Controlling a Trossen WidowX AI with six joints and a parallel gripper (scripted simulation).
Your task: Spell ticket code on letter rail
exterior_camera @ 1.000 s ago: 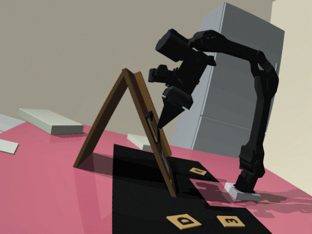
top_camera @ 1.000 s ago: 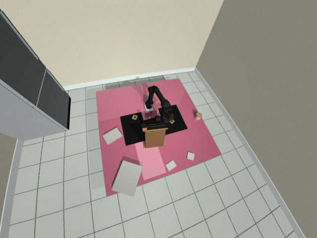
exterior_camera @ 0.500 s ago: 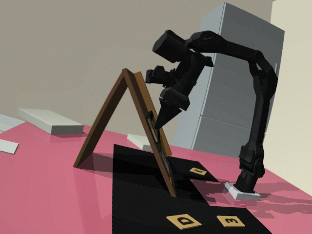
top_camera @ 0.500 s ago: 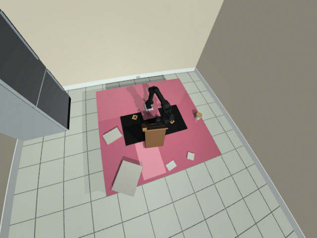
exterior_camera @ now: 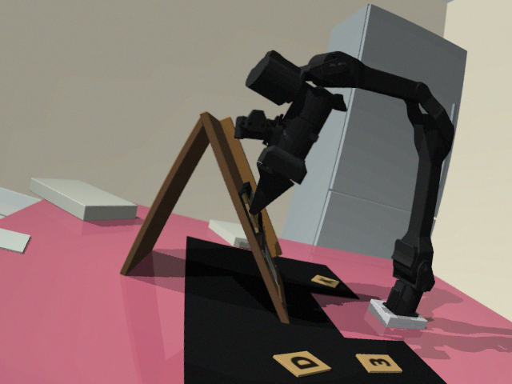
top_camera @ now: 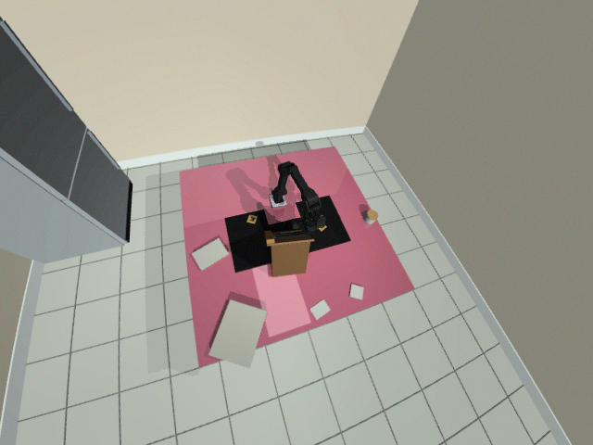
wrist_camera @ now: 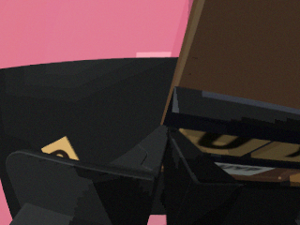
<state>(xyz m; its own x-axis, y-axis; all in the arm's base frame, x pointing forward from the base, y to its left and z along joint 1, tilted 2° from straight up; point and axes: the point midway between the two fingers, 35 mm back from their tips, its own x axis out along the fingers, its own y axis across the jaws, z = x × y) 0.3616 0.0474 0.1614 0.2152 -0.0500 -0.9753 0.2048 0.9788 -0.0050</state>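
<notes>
My gripper tip is now 7 cm past the white ticket, 9 cm to the left of it and 9 cm above it. From my gripper tip the other things lie so: black mat 16 cm behind, 6 cm to the right, 16 cm below.
</notes>
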